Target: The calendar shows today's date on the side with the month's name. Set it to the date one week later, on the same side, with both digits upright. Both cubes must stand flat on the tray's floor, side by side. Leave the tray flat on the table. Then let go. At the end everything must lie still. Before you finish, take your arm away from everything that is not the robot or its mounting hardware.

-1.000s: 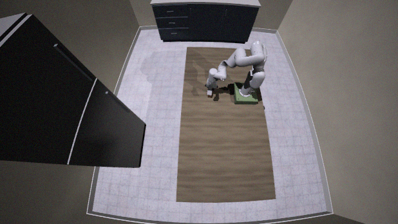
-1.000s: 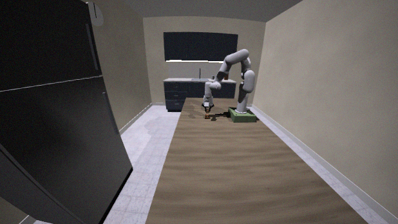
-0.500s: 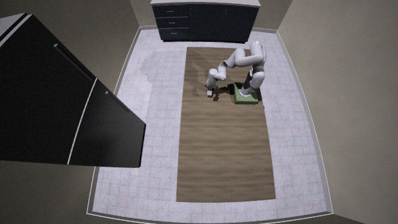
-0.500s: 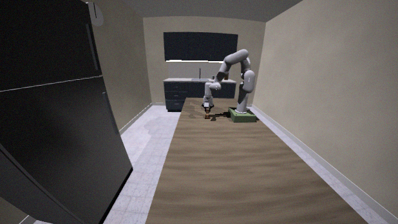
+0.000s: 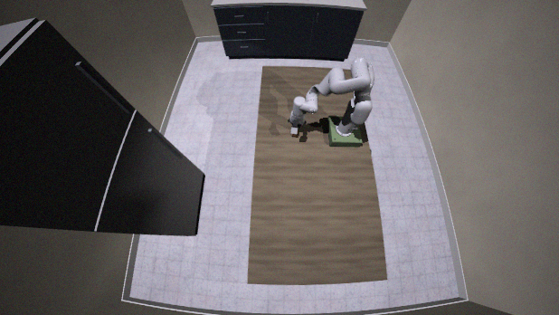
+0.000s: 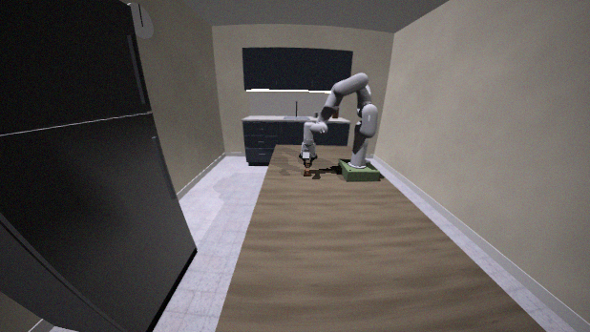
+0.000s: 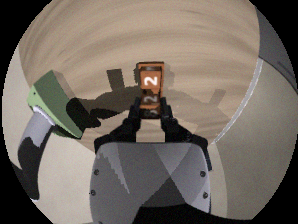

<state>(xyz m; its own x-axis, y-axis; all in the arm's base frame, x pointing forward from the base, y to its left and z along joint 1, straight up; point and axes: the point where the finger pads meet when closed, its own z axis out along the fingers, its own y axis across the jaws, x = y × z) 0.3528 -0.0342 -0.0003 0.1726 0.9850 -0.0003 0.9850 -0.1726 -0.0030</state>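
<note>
My gripper is now 5 cm above the calendar cube, 3 cm to the right of it and 1 cm short of it. The rest, counted from my hand: calendar tray (7 cm below, 2 cm to the left).
</note>
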